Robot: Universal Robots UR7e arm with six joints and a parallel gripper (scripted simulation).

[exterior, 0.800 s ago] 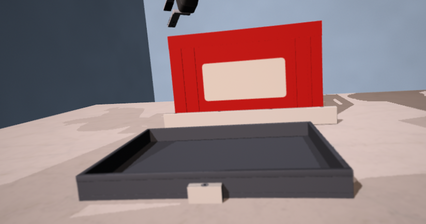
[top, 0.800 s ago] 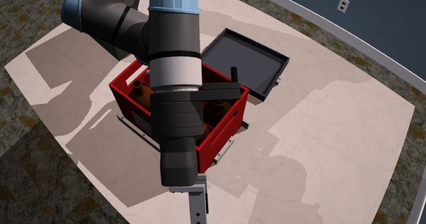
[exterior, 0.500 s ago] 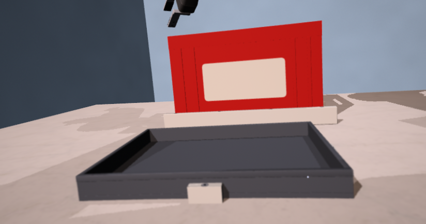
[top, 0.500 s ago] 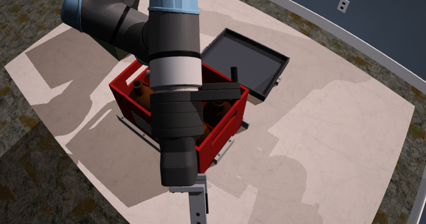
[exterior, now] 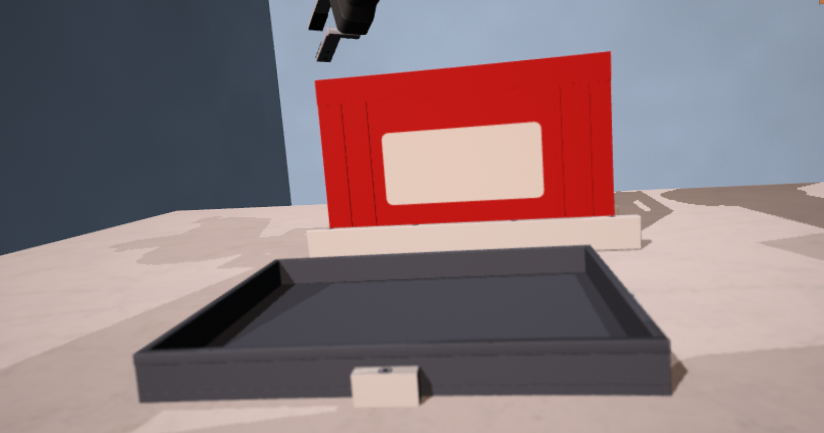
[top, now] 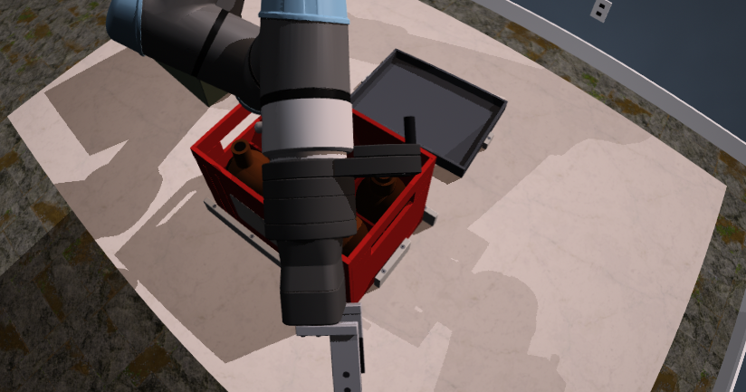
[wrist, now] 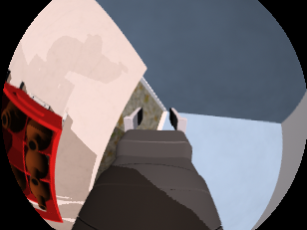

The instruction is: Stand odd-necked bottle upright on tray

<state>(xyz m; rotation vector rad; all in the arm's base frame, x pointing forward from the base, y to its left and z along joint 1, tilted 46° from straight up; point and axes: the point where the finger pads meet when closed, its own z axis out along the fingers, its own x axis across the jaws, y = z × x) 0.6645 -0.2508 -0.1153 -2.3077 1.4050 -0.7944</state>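
Now: the red crate 24 cm behind my hand, 18 cm below it and 17 cm to the left of it. Also, from my hand: bottle: 22 cm to the left, 17 cm below, 16 cm behind; dark grey tray: 46 cm to the left, 26 cm behind, 25 cm below.
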